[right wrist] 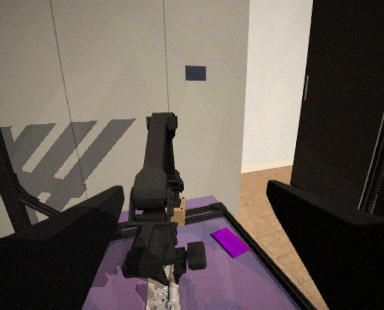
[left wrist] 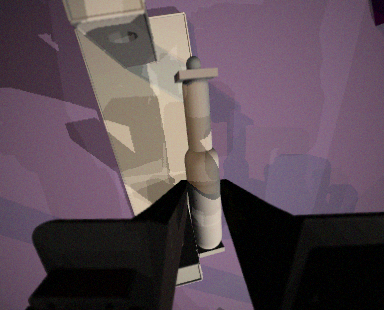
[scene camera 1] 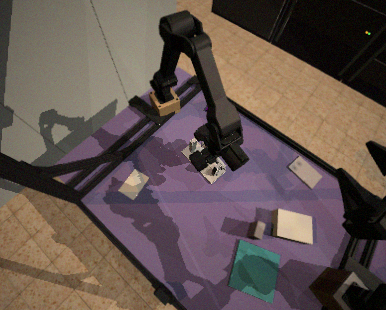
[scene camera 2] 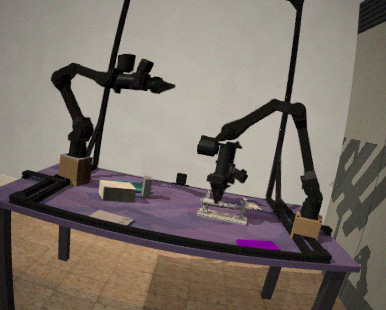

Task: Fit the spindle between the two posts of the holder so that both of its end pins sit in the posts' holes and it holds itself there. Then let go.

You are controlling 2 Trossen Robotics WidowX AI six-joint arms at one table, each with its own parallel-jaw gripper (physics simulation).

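Places are measured from the left arm's base along level axes (x ahead, y left, z up), in metres.
Where they show: left gripper, between the fingertips: (right wrist: 172, 283) (left wrist: 203, 185) (scene camera 1: 214, 157) (scene camera 2: 216, 203); right gripper, between the fingertips: (right wrist: 196, 189) (scene camera 1: 353, 154) (scene camera 2: 170, 84); left arm's base, origin of its link: (scene camera 1: 164, 96) (scene camera 2: 309, 216); right arm's base, origin of its link: (scene camera 1: 356, 300) (scene camera 2: 76, 155).
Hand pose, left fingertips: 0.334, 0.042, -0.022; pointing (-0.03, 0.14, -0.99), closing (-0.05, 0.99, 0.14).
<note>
Each offset is from my left fingertips to the top centre of the thing, as dx, dy, dz.
The pale spindle @[-0.009, -0.001, +0.011] (left wrist: 202, 125) (scene camera 2: 229, 205) (right wrist: 173, 292) has a square flange and a rounded pin at its far end. My left gripper (left wrist: 203, 185) (scene camera 2: 216, 201) is shut on its thicker part and holds it above the table. The cream holder @[-0.023, -0.031, -0.048] (left wrist: 110, 105) (scene camera 2: 220, 216) (scene camera 1: 213, 178) stands on the table. In the left wrist view the spindle runs along the holder's right edge, at a slight angle to it. Its far pin is apart from the upper-left post and its hole. The other post is hidden by my left fingers. My right gripper (right wrist: 196, 189) (scene camera 2: 173, 86) is open, empty and high up.
A cream box @[+0.345, +0.104, -0.007] (scene camera 1: 293, 226) (scene camera 2: 117, 190), a small grey block @[+0.289, -0.020, +0.020] (scene camera 1: 257, 229) (scene camera 2: 147, 187) and a teal sheet @[+0.388, -0.085, -0.047] (scene camera 1: 255, 280) lie away from the holder. A white plate @[+0.223, +0.314, -0.051] (scene camera 1: 305, 172) (scene camera 2: 111, 218), a cream tile @[-0.071, -0.308, -0.054] (scene camera 1: 134, 184) and a magenta pad @[-0.200, +0.174, -0.047] (scene camera 2: 257, 244) (right wrist: 230, 242) lie elsewhere.
</note>
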